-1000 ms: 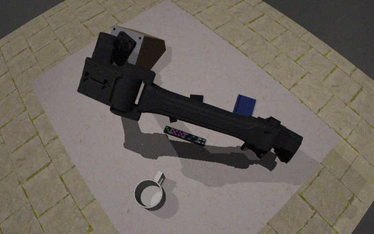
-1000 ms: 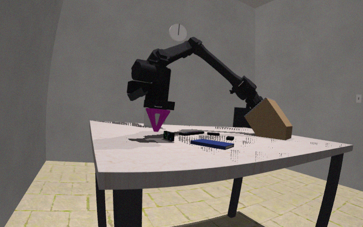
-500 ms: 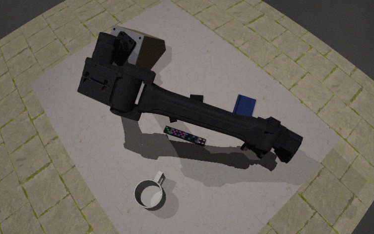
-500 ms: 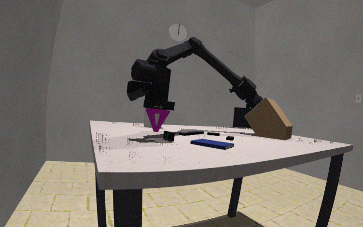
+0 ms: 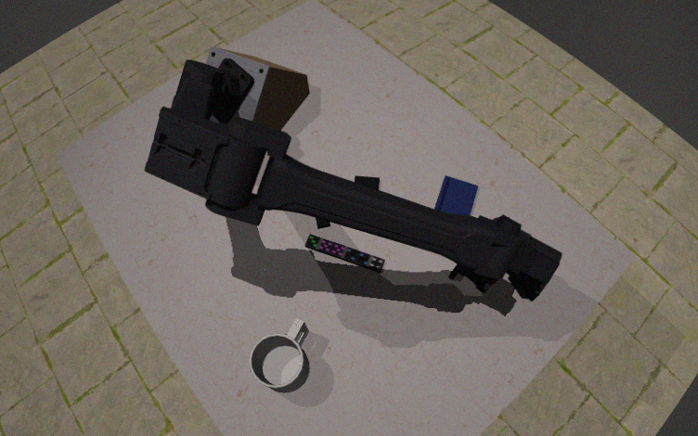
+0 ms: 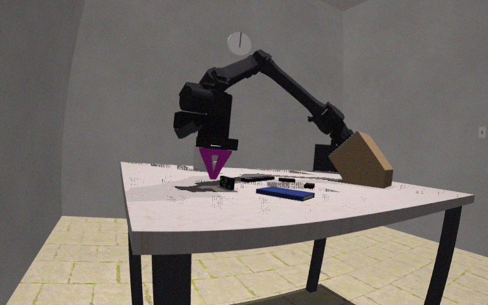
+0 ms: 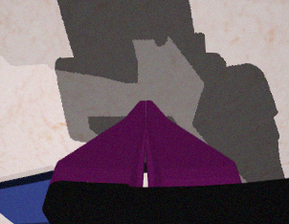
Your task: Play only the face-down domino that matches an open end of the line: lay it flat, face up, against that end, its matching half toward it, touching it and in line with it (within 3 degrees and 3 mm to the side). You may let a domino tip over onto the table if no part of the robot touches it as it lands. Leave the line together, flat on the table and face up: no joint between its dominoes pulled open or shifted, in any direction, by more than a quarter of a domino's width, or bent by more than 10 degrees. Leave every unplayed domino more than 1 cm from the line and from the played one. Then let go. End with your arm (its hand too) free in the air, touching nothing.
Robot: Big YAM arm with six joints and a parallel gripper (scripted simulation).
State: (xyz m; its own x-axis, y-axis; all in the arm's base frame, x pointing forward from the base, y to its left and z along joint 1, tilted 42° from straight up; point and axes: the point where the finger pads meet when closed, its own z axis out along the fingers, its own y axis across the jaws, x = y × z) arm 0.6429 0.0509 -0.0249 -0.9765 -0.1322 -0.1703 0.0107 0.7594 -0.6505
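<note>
The domino is 4 cm behind my hand and 2 cm below it. The rest, counted from my hand: blue book 13 cm behind, 12 cm to the left, 2 cm below; then mug 37 cm to the right, 16 cm behind, 1 cm above.
</note>
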